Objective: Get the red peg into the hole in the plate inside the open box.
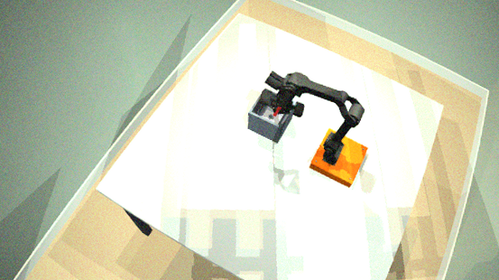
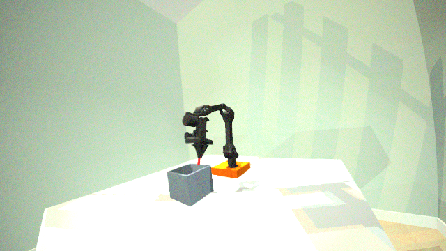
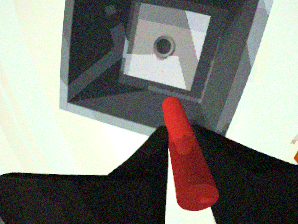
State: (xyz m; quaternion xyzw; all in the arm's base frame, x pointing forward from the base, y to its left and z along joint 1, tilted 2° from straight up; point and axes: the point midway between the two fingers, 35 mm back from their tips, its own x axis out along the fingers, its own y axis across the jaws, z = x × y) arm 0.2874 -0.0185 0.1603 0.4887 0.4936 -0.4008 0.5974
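Now: gripper tip 4 cm short of the plate, 5 cm to the left of it and 14 cm above it. Also, from my gripper tip: red peg 1 cm above.
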